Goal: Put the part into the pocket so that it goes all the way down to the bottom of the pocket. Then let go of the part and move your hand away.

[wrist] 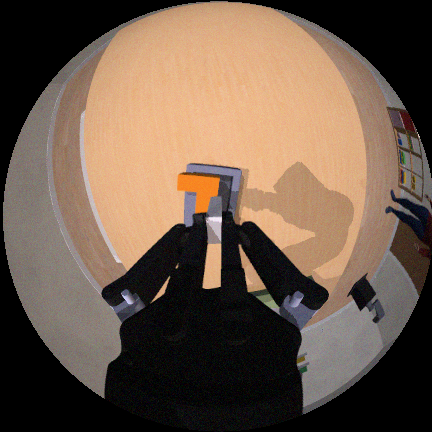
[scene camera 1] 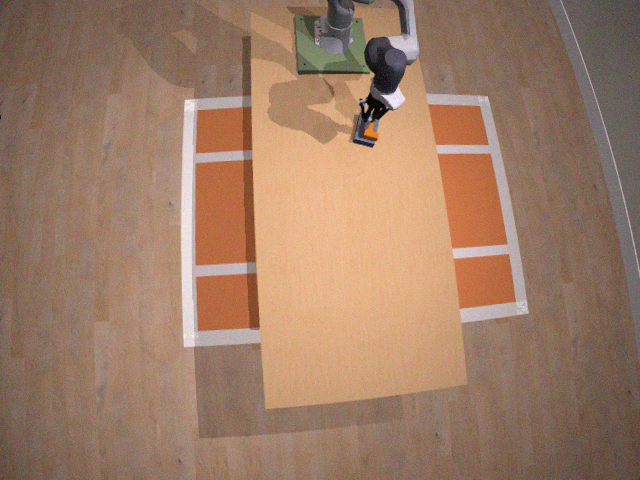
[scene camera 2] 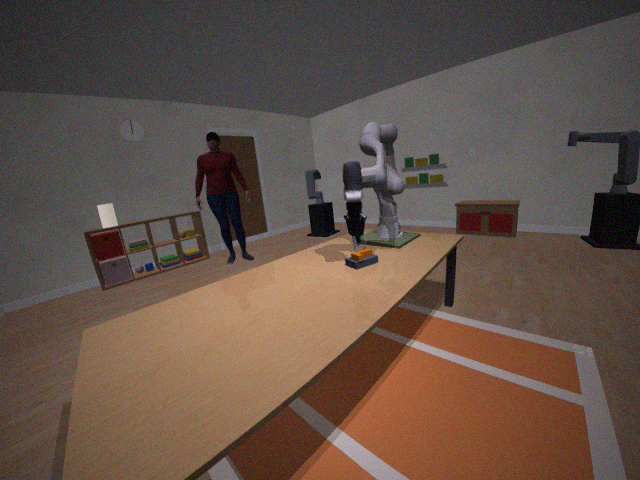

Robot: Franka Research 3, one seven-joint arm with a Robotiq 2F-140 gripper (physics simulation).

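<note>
An orange L-shaped part (scene camera 1: 370, 131) (scene camera 2: 362, 253) (wrist: 197, 183) lies on the grey-blue pocket block (scene camera 1: 357, 136) (scene camera 2: 362, 263) (wrist: 234, 174) on the table, near the robot's base. The part rises above the block's top, and in the wrist view its short arm overhangs the block's left side. My gripper (scene camera 1: 371, 123) (scene camera 2: 355, 246) (wrist: 216, 206) is shut with nothing between the fingers. Its tips point down at the near end of the part's long arm. I cannot tell whether they touch it.
The long wooden table (scene camera 1: 351, 286) (scene camera 2: 247, 324) carries the green base plate (scene camera 1: 313, 57) (scene camera 2: 396, 240) of the arm. A person (scene camera 2: 220, 190) stands by a low shelf unit (scene camera 2: 142, 221) beyond the table. A black stand (scene camera 2: 322, 218) and a cabinet (scene camera 2: 487, 206) stand by the walls.
</note>
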